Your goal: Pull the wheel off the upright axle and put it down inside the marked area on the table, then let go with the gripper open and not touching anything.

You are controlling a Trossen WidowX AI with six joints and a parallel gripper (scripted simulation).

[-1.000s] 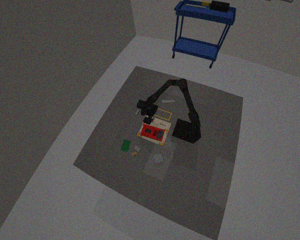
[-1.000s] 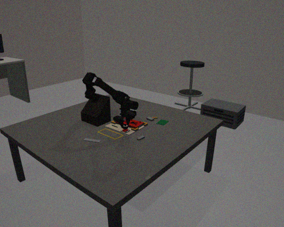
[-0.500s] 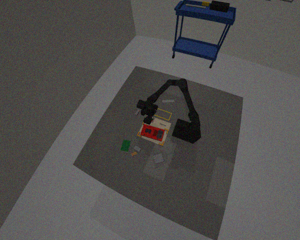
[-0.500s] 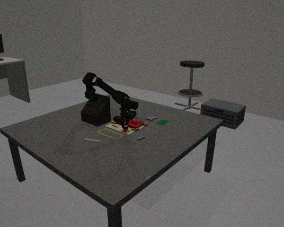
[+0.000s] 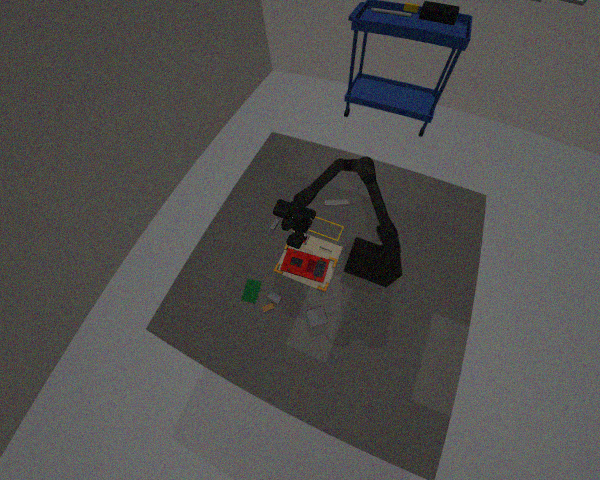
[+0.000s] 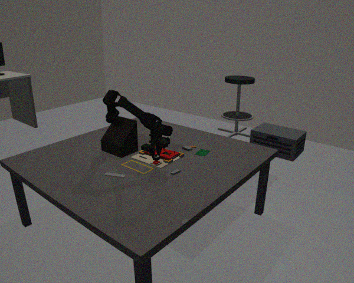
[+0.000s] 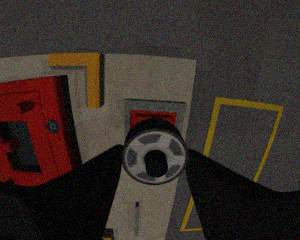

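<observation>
Now: the axle 10 mm below my gripper tip. Also, from my gripper tip: wheel: right at my gripper tip; then green card: 160 mm ahead, 300 mm to the left, 40 mm below; then grey strip: 110 mm behind, 240 mm to the right, 40 mm below.
</observation>
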